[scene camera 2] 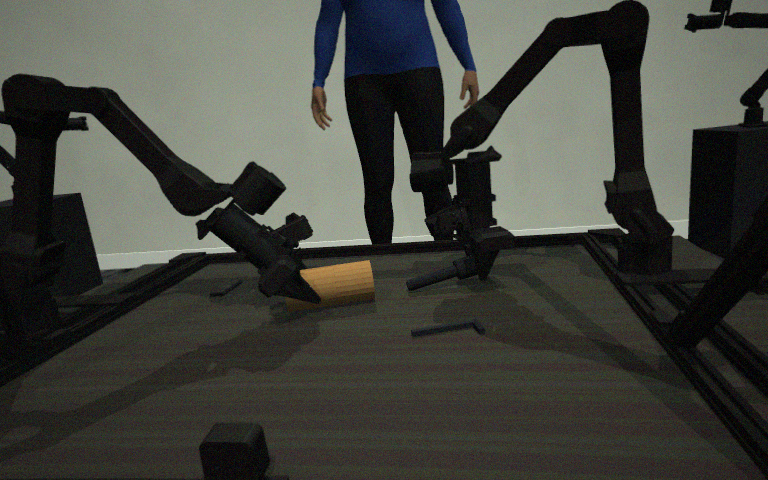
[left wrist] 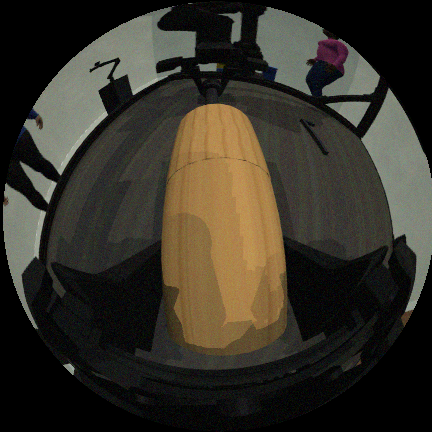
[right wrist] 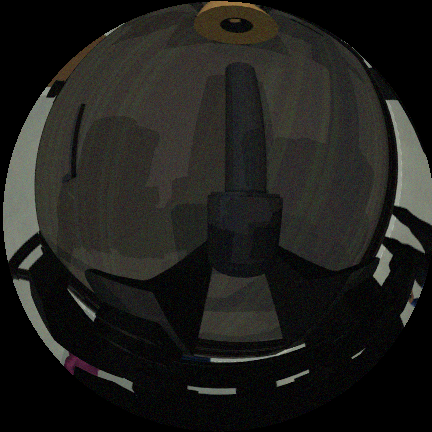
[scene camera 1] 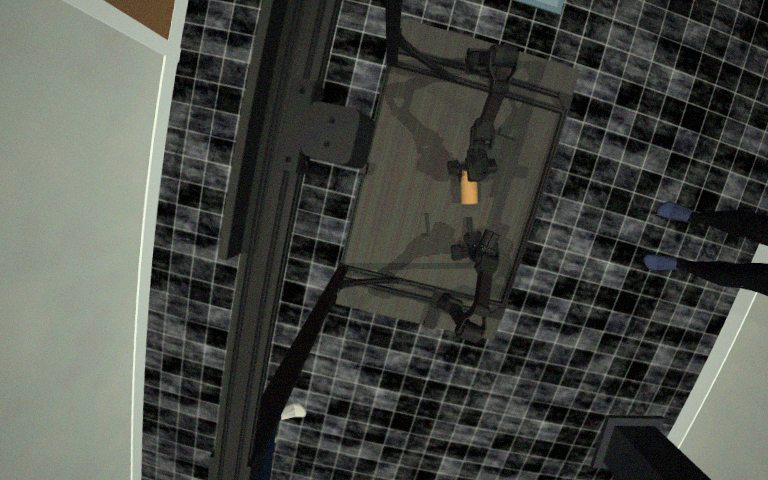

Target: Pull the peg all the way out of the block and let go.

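Where they show: left gripper, fingertip midpoint: (scene camera 2: 319, 295) (left wrist: 220, 241) (scene camera 1: 468, 181); right gripper, fingertip midpoint: (scene camera 2: 479, 277) (right wrist: 236, 245); left arm's base at its link origin: (scene camera 2: 32, 330) (scene camera 1: 473, 64); right arm's base at its link origin: (scene camera 2: 645, 272) (left wrist: 245, 75) (scene camera 1: 444, 300).
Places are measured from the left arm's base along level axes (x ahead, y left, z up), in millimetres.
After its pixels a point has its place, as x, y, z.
The block, a light wooden cylinder (scene camera 1: 469, 191) @(499, -38, 47) (scene camera 2: 345, 283) @(503, -62, 24) (left wrist: 225, 220) @(457, -31, 47) (right wrist: 209, 32), lies roughly level, low over the table. My left gripper (scene camera 1: 471, 170) @(458, -32, 1) (scene camera 2: 306, 291) @(458, -32, 1) (left wrist: 220, 241) @(458, -32, 1) is shut on its far-left end in scene camera 2. A round dark hole shows in the block's end face in the right wrist view. The dark peg (scene camera 1: 467, 224) @(638, -37, 3) (scene camera 2: 431, 279) @(650, -38, 2) (right wrist: 245, 130) @(668, -29, 14) is wholly outside the block, its thin end towards the hole across a gap. My right gripper (scene camera 1: 474, 240) @(737, -26, -9) (scene camera 2: 474, 268) @(737, -26, -9) (right wrist: 236, 245) @(737, -26, -9) is shut on the peg's thicker head and holds it above the table.
A dark L-shaped key (scene camera 1: 427, 221) @(618, -203, -12) (scene camera 2: 444, 328) @(629, -207, -14) (left wrist: 315, 137) @(617, -199, -13) (right wrist: 76, 142) @(638, -198, -19) lies on the table (scene camera 2: 362, 396) @(501, -341, -19), nearer scene camera 2 than the peg. Another thin dark piece (scene camera 2: 226, 288) @(279, 118, -13) lies behind the left gripper. A black box-like post (scene camera 2: 233, 450) @(387, -470, 27) stands at the near edge. Dark rails border the table.
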